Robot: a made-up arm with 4 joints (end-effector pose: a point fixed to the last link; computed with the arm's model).
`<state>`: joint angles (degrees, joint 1 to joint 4).
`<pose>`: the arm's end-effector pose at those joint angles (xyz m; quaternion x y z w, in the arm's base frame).
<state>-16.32 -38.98 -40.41 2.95</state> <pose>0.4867 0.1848 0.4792 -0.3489 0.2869 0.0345 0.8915</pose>
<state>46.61 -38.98 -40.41 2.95</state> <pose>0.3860 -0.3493 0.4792 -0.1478 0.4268 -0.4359 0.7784</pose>
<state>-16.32 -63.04 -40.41 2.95</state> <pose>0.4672 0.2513 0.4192 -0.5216 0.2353 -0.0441 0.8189</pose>
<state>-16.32 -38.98 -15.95 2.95</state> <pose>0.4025 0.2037 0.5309 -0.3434 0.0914 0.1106 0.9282</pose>
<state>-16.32 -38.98 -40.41 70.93</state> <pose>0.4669 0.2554 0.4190 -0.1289 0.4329 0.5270 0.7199</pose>
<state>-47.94 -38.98 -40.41 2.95</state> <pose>0.3175 0.4125 0.4792 -0.4139 0.1810 0.2760 0.8484</pose>
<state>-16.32 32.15 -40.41 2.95</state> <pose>0.5581 -0.0590 0.4493 0.2195 0.3599 0.2452 0.8730</pose>
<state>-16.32 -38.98 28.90 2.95</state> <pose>0.2263 0.1660 0.5473 -0.2935 -0.2712 0.2349 0.8861</pose>
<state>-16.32 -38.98 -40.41 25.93</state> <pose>0.4911 0.2056 0.4530 -0.2847 0.3507 0.2114 0.8668</pose>
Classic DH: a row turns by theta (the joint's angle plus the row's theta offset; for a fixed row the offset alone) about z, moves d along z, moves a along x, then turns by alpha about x. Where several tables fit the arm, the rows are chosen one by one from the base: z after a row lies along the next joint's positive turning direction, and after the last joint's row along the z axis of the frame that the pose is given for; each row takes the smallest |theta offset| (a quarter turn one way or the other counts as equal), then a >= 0, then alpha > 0; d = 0 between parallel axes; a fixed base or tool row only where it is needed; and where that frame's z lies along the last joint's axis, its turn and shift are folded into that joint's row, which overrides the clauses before.
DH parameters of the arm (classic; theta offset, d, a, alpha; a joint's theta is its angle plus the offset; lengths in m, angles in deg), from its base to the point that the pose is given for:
base (fixed): 0 0 0 180
joint 1: 90 -0.2866 0.0655 90
joint 2: -90 0.328 0.0757 -90
joint 3: 90 -0.0095 0.0156 90
joint 4: -37.57 0 -0.0848 0
tool (fixed): -142.43 0.231 0 0

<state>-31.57 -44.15 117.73 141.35</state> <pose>0.1424 0.0361 0.1771 0.7606 0.2972 -0.4981 0.2915</pose>
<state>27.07 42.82 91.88 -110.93</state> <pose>0.0537 -0.1146 0.2485 -0.6359 0.3281 0.6984 0.0129</pose>
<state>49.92 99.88 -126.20 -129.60</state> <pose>0.3057 -0.4909 0.2742 -0.1018 0.6625 -0.2883 0.6838</pose>
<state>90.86 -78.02 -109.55 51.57</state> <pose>-0.1301 -0.5215 0.2439 0.4840 0.5481 -0.6349 0.2492</pose>
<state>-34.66 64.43 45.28 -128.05</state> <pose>0.2049 -0.1291 0.3490 0.3959 0.4375 -0.7090 0.3862</pose>
